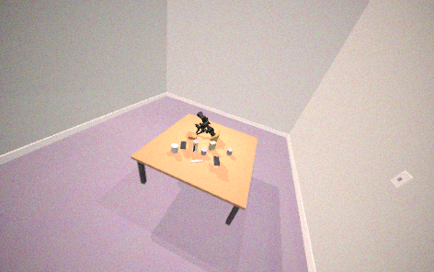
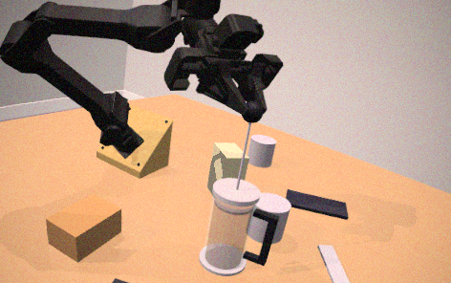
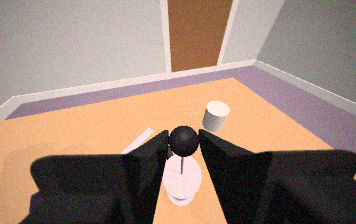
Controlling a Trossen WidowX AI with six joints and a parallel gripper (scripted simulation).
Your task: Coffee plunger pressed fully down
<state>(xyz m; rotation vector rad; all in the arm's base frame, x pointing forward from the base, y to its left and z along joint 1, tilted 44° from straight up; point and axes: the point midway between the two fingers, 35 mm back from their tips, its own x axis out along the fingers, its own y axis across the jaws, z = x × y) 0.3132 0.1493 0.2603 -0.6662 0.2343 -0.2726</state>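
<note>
My gripper tip is 130 mm above the coffee press, 10 mm to the right of it and 10 mm short of it. Also, from my gripper tip: orange box: 230 mm below, 180 mm behind, 160 mm to the right.
</note>
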